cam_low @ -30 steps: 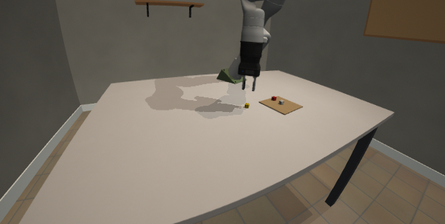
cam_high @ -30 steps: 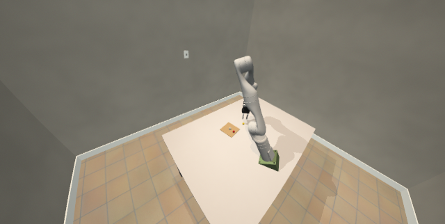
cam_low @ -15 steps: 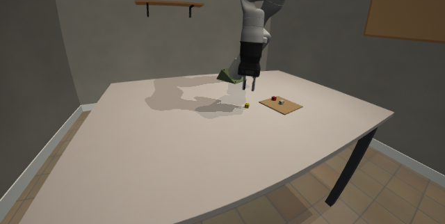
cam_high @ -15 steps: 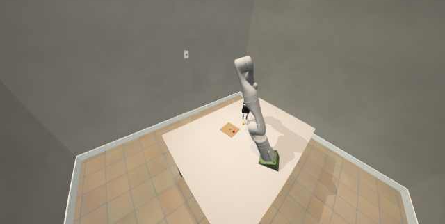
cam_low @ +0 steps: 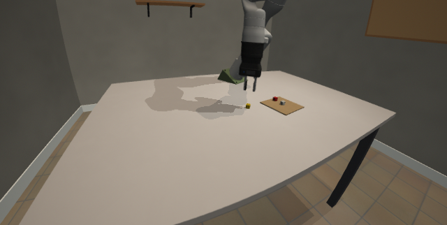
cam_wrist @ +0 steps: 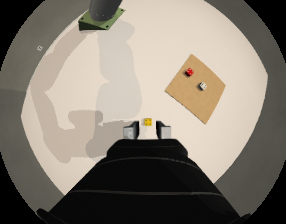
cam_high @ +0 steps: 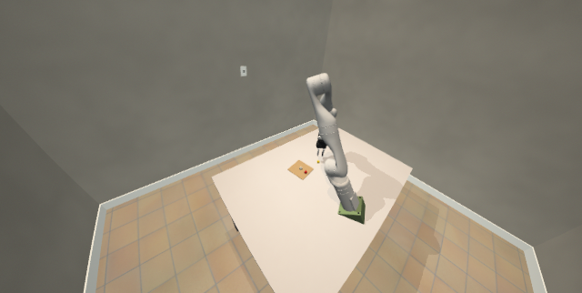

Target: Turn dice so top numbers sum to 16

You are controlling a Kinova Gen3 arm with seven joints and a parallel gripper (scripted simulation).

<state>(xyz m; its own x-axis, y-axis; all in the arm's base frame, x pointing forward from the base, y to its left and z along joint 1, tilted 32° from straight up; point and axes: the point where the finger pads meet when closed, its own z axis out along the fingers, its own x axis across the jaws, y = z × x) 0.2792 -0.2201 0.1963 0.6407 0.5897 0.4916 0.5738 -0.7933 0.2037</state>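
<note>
Now: the yellow die 90 mm below my hand. The rest, counted from my hand: white die (160 mm to the left, 80 mm below, 50 mm ahead); tan mat (160 mm to the left, 90 mm below, 50 mm ahead); red die (160 mm to the left, 80 mm below).
</note>
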